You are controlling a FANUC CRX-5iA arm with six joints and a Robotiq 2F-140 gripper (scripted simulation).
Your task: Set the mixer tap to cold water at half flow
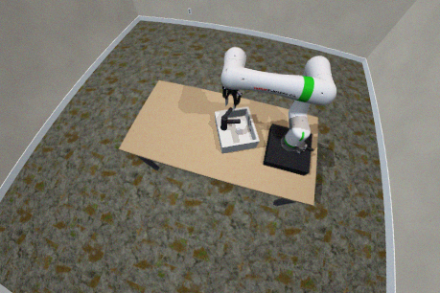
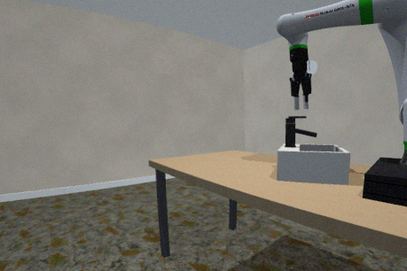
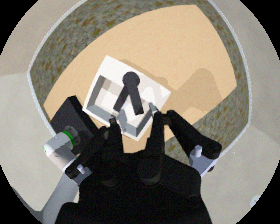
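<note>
My gripper is now 7 cm above the lever and 3 cm to the right of it. From my hand the other things lie so: black mixer tap: 12 cm below, 5 cm to the left; then white basin: 30 cm below, 8 cm behind.
</note>
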